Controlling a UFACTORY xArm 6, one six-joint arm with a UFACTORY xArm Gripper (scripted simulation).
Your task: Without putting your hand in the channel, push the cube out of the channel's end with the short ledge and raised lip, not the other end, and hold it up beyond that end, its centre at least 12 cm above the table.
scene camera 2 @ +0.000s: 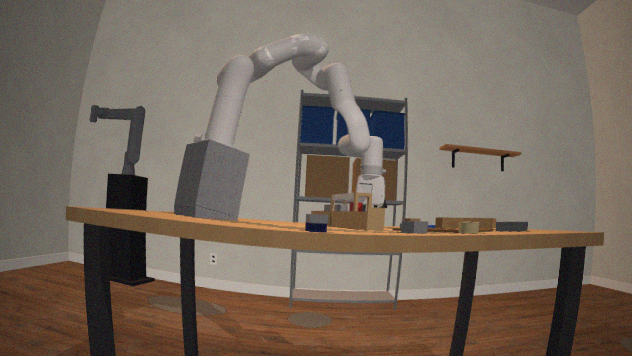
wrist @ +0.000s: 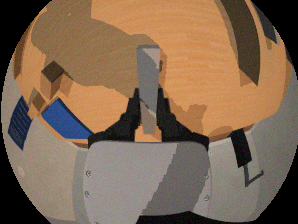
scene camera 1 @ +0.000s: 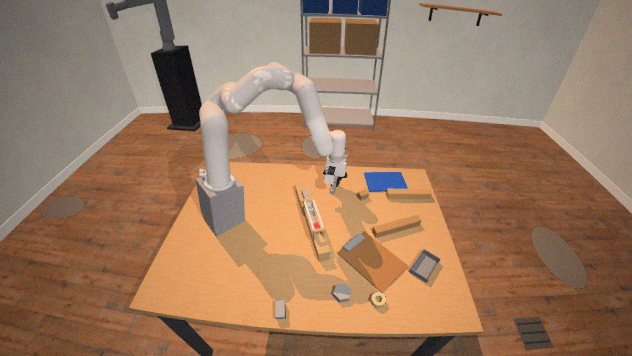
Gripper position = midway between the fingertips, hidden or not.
I see my gripper (wrist: 148, 96), a wooden board (scene camera 1: 378, 265), a blue mat (scene camera 1: 376, 181), a grey stick (wrist: 148, 56) and a wooden channel (scene camera 1: 322, 250).
The blue mat shows as well in the wrist view (wrist: 58, 116). The wrist view misses the wooden board: it is out of frame.
